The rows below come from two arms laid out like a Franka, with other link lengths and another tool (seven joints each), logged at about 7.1 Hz.
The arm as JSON. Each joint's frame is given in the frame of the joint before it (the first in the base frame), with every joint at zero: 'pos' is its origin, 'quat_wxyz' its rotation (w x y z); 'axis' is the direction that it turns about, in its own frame. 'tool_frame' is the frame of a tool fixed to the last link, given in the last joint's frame.
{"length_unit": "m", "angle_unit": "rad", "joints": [
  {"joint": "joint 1", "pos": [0.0, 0.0, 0.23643], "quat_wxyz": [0.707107, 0.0, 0.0, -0.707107], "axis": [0.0, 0.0, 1.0]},
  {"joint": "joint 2", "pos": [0.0, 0.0, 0.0], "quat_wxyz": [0.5, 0.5, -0.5, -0.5], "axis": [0.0, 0.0, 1.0]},
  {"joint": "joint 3", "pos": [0.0, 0.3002, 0.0], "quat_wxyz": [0.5, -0.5, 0.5, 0.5], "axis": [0.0, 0.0, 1.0]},
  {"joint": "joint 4", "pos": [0.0, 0.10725, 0.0], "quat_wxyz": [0.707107, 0.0, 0.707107, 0.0], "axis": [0.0, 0.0, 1.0]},
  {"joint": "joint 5", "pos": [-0.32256, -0.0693, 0.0], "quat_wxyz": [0.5, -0.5, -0.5, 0.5], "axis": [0.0, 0.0, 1.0]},
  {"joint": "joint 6", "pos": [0.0, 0.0, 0.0], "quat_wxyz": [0.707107, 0.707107, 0.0, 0.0], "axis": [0.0, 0.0, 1.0]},
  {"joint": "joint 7", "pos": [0.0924, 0.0, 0.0], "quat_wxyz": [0.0, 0.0, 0.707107, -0.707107], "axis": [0.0, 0.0, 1.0]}
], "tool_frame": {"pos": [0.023, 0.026, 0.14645], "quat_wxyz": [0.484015, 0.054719, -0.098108, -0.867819]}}
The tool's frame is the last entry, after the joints.
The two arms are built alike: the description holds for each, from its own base.
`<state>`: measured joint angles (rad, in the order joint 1, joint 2, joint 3, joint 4, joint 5, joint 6, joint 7); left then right.
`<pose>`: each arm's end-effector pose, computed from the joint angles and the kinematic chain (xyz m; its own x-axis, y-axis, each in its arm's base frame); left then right.
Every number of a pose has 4 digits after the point.
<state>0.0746 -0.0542 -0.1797 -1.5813 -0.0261 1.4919 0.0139 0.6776 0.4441 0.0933 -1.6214 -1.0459 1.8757 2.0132</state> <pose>0.4743 -0.0298 0.4757 0.4196 -0.9077 -0.0045 -0.8924 -0.4117 -0.1847 0.5342 0.3943 0.2369 -0.3952 -0.8324 0.3884 -0.5634 -0.1143 -0.8182</pose>
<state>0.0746 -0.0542 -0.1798 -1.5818 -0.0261 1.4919 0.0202 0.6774 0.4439 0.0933 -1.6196 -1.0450 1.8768 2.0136</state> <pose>0.4745 -0.0297 0.4755 0.4138 -0.9104 -0.0045 -0.8951 -0.4060 -0.1843 0.5345 0.3946 0.2378 -0.3958 -0.8335 0.3855 -0.5624 -0.1119 -0.8193</pose>
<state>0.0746 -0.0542 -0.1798 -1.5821 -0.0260 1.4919 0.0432 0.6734 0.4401 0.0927 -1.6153 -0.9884 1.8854 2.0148</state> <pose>0.4751 -0.0292 0.4753 0.3928 -0.9196 -0.0038 -0.9042 -0.3854 -0.1840 0.5330 0.3956 0.2386 -0.4072 -0.8407 0.3570 -0.5867 -0.0588 -0.8077</pose>
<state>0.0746 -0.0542 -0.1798 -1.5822 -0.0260 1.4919 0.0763 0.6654 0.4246 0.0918 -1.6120 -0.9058 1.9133 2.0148</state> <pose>0.4761 -0.0286 0.4752 0.3622 -0.9321 -0.0025 -0.9164 -0.3556 -0.1838 0.5313 0.3987 0.2464 -0.4199 -0.8569 0.2991 -0.6121 0.0241 -0.7904</pose>
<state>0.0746 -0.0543 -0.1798 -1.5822 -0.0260 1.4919 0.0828 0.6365 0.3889 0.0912 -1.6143 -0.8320 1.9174 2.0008</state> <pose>0.4763 -0.0285 0.4753 0.3561 -0.9344 -0.0022 -0.9187 -0.3497 -0.1839 0.5365 0.3855 0.2648 -0.4547 -0.8535 0.2546 -0.6280 0.1045 -0.7712</pose>
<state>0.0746 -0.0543 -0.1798 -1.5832 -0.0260 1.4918 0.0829 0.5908 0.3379 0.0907 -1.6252 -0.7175 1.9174 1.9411</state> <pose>0.4762 -0.0285 0.4749 0.3560 -0.9345 -0.0027 -0.9189 -0.3495 -0.1829 0.5408 0.3635 0.2864 -0.4785 -0.8502 0.2196 -0.6679 0.1901 -0.7195</pose>
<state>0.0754 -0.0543 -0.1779 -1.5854 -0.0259 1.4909 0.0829 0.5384 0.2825 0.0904 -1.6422 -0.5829 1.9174 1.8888</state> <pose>0.4760 -0.0271 0.4740 0.3585 -0.9335 -0.0041 -0.9185 -0.3520 -0.1802 0.5435 0.3393 0.3081 -0.5144 -0.8409 0.1681 -0.6986 0.2972 -0.6508</pose>
